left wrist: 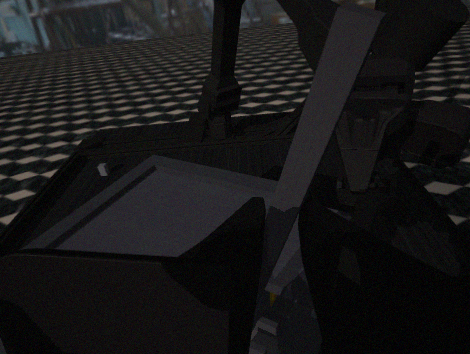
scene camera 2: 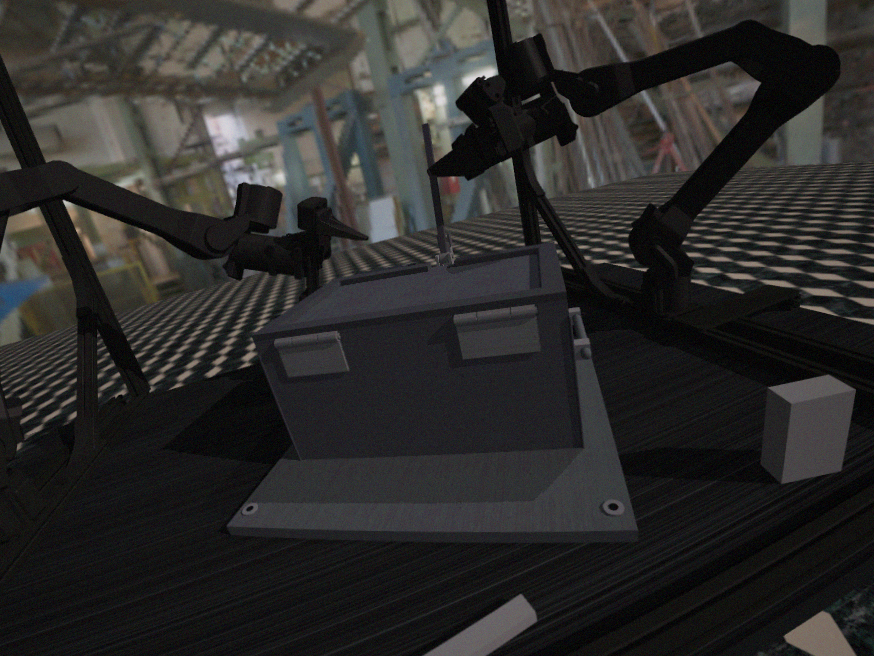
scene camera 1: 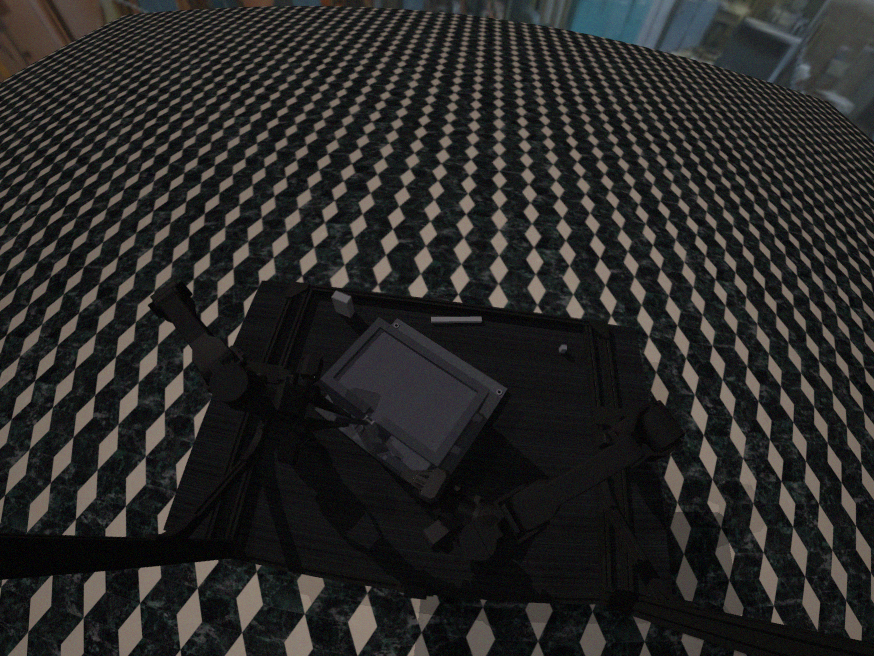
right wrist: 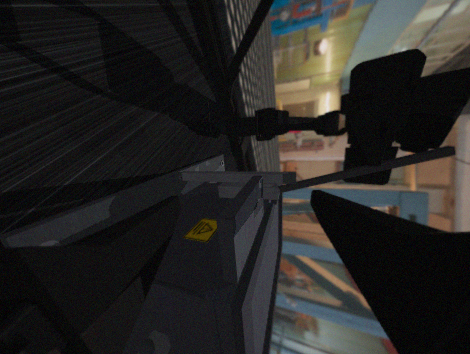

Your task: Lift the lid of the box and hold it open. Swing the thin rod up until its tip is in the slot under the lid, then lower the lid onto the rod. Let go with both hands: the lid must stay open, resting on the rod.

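Where they show: left gripper, fingertip midpoint: (left wrist: 280, 210) (scene camera 2: 429, 172) (scene camera 1: 350, 420) (right wrist: 373, 170); right gripper, fingertip midpoint: (left wrist: 357, 223) (scene camera 2: 366, 267) (scene camera 1: 407, 481) (right wrist: 244, 199); left arm's base, origin of the base link: (scene camera 2: 667, 307) (right wrist: 239, 127); right arm's base, origin of the base link: (left wrist: 221, 134) (scene camera 2: 13, 524).
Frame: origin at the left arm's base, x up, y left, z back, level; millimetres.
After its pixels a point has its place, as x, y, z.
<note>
The grey box (scene camera 2: 422, 391) {69, 132, -417} stands on its base plate (scene camera 2: 435, 501) {-7, 194, -439}, and its lid (scene camera 1: 415, 391) {144, 29, -403} (scene camera 2: 402, 293) {144, 34, -398} (left wrist: 163, 211) {144, 17, -455} lies flat on top. The thin rod (scene camera 2: 432, 189) {243, -78, -308} (left wrist: 325, 105) {308, -97, -290} (right wrist: 346, 173) {239, -84, -306} stands about upright from the box's far edge. My left gripper (scene camera 2: 437, 171) {265, -87, -304} (left wrist: 280, 210) {265, -87, -304} (scene camera 1: 359, 417) {265, -87, -304} is shut on the rod near its upper part. My right gripper (scene camera 2: 333, 254) (scene camera 1: 448, 530) is open and empty at the box's front corner, level with the lid's edge. In the right wrist view the box's side with a yellow label (right wrist: 201, 230) {85, -95, -411} lies between its fingers.
The box sits on a dark mat (scene camera 1: 565, 391) {-19, 142, -806} over a checkered surface (scene camera 1: 500, 163). A white strip (scene camera 1: 455, 319) {-9, 324, -480} (scene camera 2: 487, 628) {-9, 320, -441} and a small white block (scene camera 1: 342, 302) (left wrist: 102, 169) lie on the mat. A black upright post (scene camera 2: 522, 195) {179, -357, -38} stands behind the box.
</note>
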